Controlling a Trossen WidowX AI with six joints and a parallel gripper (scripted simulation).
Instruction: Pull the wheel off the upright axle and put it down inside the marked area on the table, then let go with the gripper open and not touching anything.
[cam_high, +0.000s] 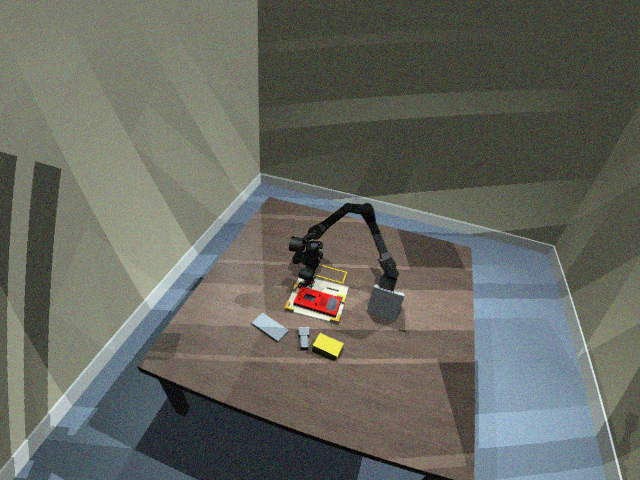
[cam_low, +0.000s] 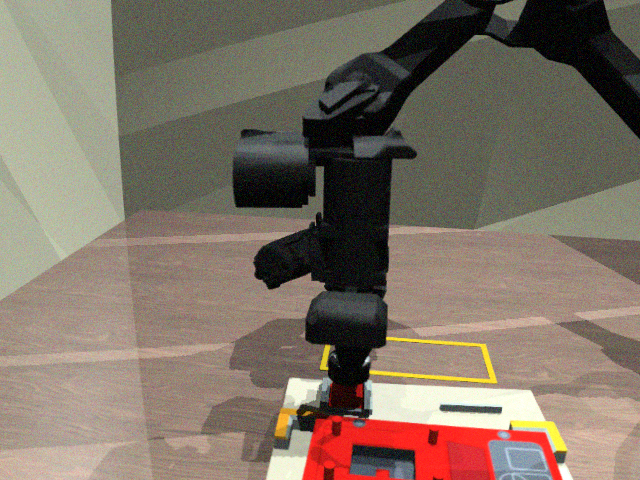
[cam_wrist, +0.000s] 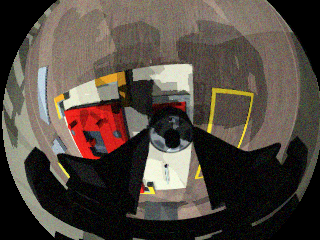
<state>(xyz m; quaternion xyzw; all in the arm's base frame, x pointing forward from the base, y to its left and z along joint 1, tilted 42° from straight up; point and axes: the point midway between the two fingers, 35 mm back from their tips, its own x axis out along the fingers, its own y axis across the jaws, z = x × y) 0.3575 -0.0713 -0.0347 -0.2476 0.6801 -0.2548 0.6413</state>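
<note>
Now: the wheel right at my gripper tip. From my gripper tip the other things lie so: yellow block (190 mm behind, 320 mm to the left, 30 mm below).
</note>
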